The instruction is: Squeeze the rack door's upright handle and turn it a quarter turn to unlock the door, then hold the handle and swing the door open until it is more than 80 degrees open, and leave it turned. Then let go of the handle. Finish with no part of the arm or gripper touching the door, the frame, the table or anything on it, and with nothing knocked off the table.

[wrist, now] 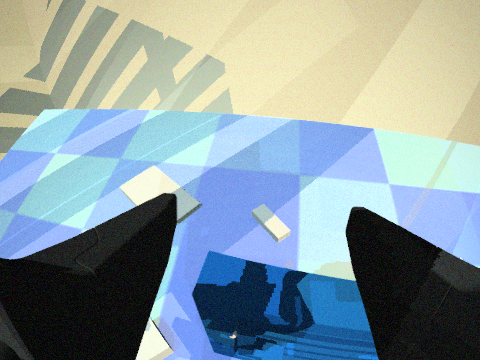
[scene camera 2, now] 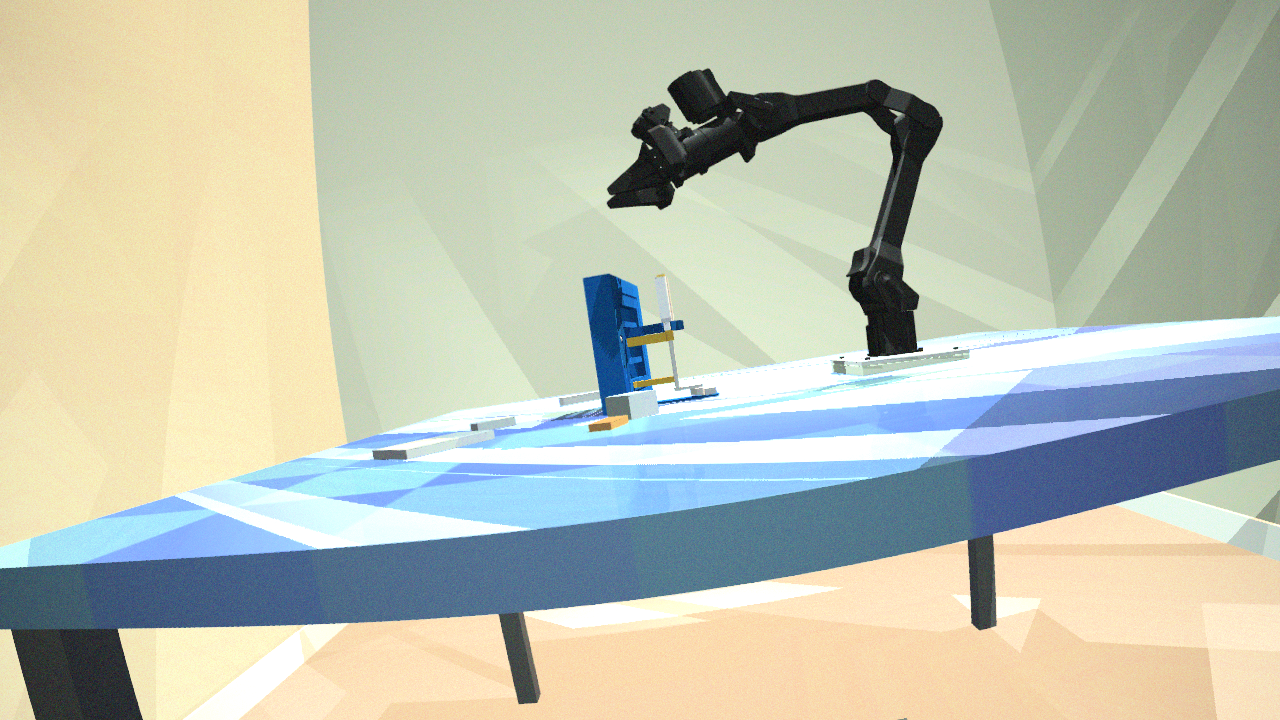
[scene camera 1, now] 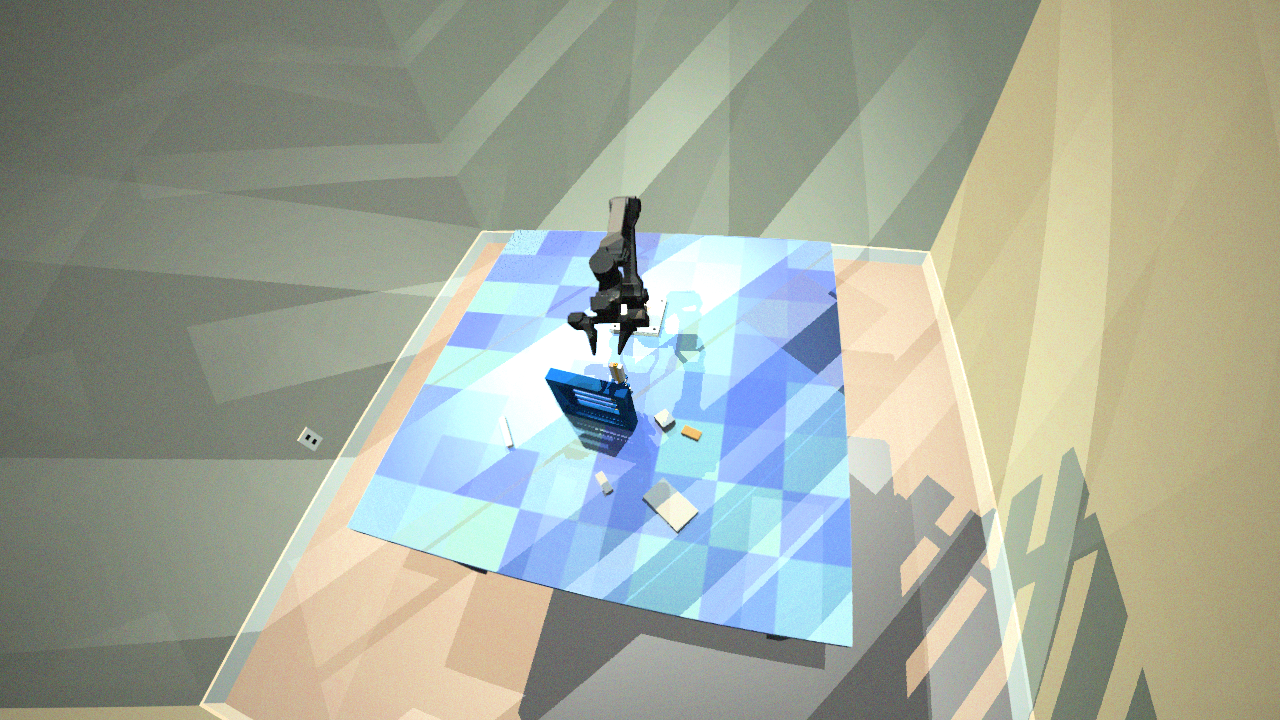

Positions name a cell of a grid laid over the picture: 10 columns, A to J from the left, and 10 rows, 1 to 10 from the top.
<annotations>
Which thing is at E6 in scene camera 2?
A grey block.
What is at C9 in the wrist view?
My gripper.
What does my gripper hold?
Nothing.
</annotations>
